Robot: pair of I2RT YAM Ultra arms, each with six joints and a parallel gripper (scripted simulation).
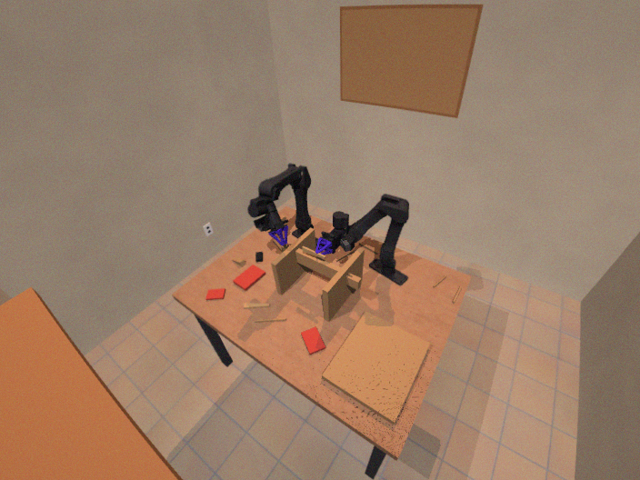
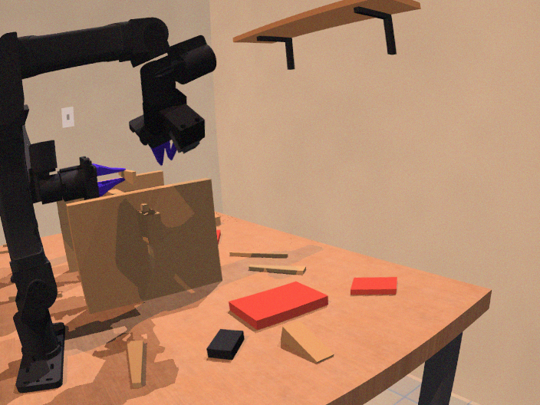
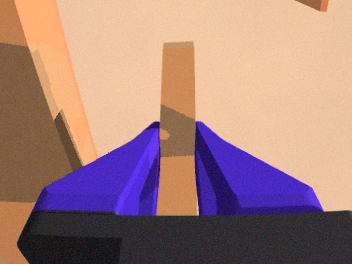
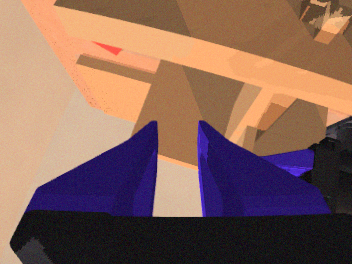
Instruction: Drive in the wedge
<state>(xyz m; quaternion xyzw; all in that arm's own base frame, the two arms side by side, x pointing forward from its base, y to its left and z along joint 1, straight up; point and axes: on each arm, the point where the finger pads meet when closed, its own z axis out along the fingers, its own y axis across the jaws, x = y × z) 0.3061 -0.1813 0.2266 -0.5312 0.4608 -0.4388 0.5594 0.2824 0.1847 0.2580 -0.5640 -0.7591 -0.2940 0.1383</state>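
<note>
The rail lies 50 mm behind my right hand, 140 mm to the left of it and 110 mm below it. From my right hand the other things lie so: black block 50 mm behind, 250 mm to the right, 250 mm below; then flat panel 150 mm ahead, 550 mm to the left, 240 mm below.
Right now my left hand is 1 cm past the rail and 8 cm above it. The rest, counted from my left hand: black block: 40 cm to the right, 22 cm below; flat panel: 20 cm ahead, 40 cm to the left, 21 cm below.
</note>
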